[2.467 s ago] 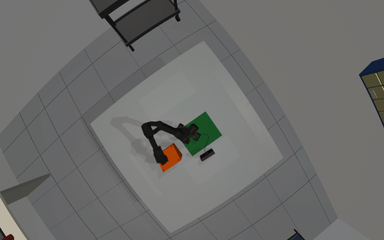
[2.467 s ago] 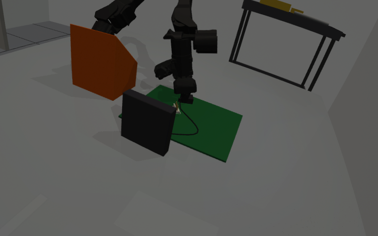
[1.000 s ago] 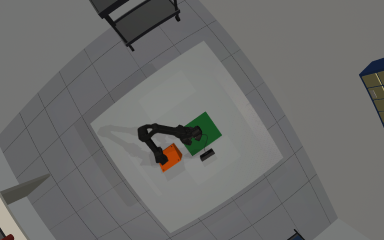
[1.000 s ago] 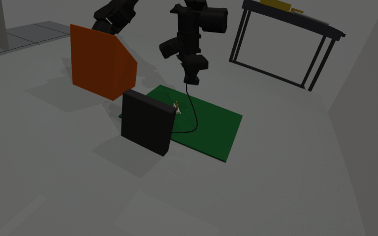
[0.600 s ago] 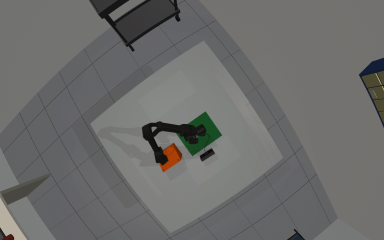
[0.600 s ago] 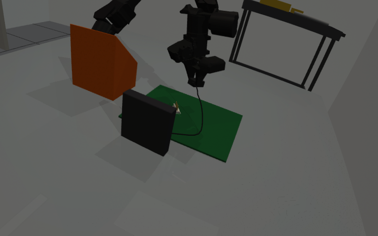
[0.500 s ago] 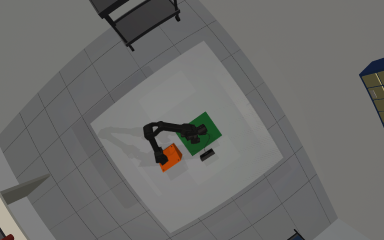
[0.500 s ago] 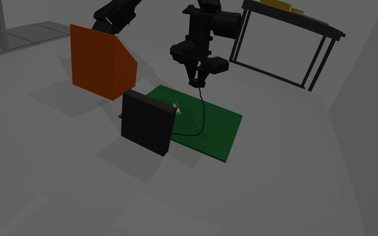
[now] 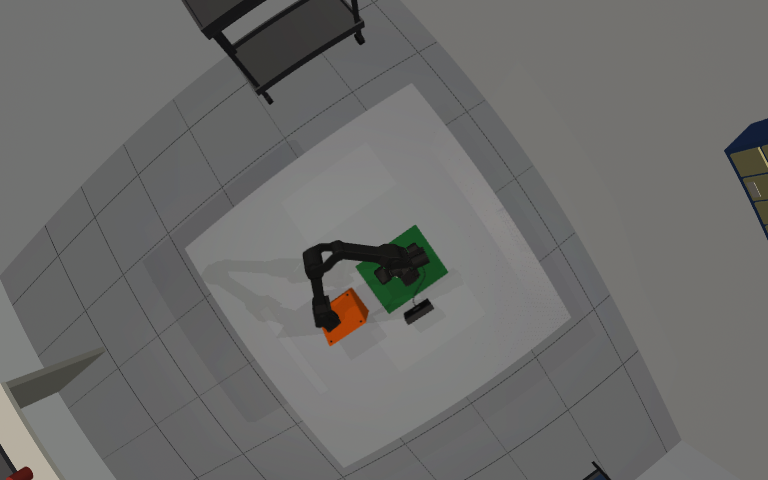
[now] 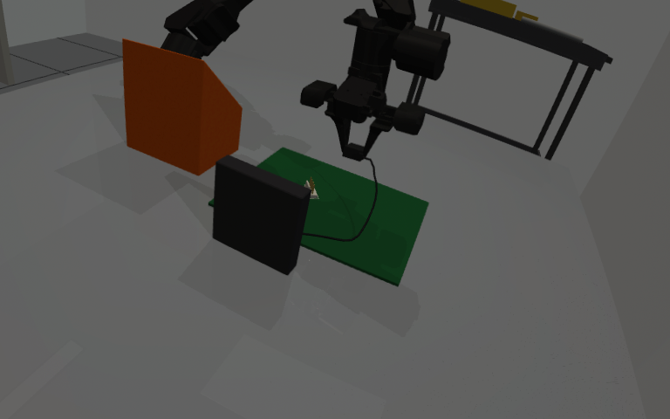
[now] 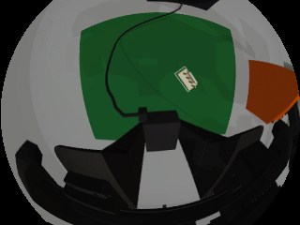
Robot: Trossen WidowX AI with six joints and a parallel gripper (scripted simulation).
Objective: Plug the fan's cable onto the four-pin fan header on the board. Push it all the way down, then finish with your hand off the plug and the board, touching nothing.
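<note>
Now: the green board 90 mm below my gripper tip, 40 mm to the right of it and 10 mm behind it. Also, from my gripper tip: black plug (10 mm to the left); black square fan (200 mm to the right, 70 mm behind, 20 mm below); white four-pin header (80 mm below, 50 mm behind, 30 mm to the right).
</note>
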